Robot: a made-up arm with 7 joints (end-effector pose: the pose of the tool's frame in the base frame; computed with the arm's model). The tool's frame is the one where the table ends.
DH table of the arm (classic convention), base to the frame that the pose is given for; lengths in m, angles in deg. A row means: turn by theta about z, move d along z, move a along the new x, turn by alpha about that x. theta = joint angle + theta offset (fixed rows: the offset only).
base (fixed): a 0.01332  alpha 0  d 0  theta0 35.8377
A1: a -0.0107  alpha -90  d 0.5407  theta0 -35.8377
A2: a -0.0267  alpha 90  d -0.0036  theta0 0
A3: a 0.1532  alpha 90  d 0.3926  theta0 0
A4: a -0.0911  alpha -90  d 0.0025  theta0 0
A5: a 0.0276  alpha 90  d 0.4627  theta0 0
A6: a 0.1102  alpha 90  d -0.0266  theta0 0
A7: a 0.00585  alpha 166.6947  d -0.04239  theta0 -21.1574
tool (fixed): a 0  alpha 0  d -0.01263  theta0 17.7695
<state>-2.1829 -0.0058 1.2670 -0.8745 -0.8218 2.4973 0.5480</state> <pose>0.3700 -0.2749 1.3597 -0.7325 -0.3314 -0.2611 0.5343</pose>
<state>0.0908 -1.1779 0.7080 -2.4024 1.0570 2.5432 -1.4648</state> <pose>0.0289 0.3596 1.0274 -0.3104 -0.5816 0.7119 0.2418</pose>
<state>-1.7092 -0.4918 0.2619 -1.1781 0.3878 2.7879 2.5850</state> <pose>0.1212 -0.0735 1.4143 0.3561 -0.7359 -0.5754 0.0234</pose>
Working (the frame after each row of the table, in the pose's form):
after base (fixed): 0.0108 0.0078 0.0000 0.0000 0.0000 0.3077 0.9515
after A1: 0.0123 0.0184 0.5407 -0.4642 0.5334 -0.5334 0.4642
after A2: 0.0120 0.0422 0.5281 -0.1836 -0.1598 -0.7316 0.6368
after A3: 0.0588 0.0912 0.9440 0.3705 -0.5492 -0.3590 0.6574
after A4: 0.0570 0.1609 1.0026 0.1881 0.2920 -0.6467 0.6791
after A5: 0.1381 -0.1507 1.3361 0.7296 -0.1792 -0.5332 0.3890
after A6: 0.1304 -0.0949 1.4345 0.3855 -0.3257 0.7346 0.4535
after A7: 0.1156 -0.0630 1.4100 -0.4655 0.6721 0.5721 0.0657

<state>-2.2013 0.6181 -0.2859 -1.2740 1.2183 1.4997 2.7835</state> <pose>-0.6511 -0.5929 0.7287 -0.6023 -0.1057 0.5708 0.5479</pose>
Working (the frame after each row of the table, in the pose's form):
after base (fixed): 0.0108 0.0078 0.0000 0.0000 0.0000 0.3077 0.9515
after A1: 0.0171 0.0164 0.5407 -0.3203 0.6304 -0.6304 0.3203
after A2: 0.0270 0.0361 0.5562 0.2712 0.1378 -0.8493 0.4316
after A3: -0.2126 -0.2189 0.7910 0.3924 -0.5141 -0.7616 0.0406
after A4: -0.2256 -0.2454 0.8772 0.7365 0.3228 -0.5772 0.1420
after A5: -0.5589 -0.5311 0.7283 -0.8736 0.3881 0.1665 0.2418
after A6: -0.6345 -0.6144 0.7143 -0.2201 0.8245 -0.4191 0.3099
after A7: -0.6612 -0.5861 0.7318 -0.5788 -0.1974 0.4794 0.6295

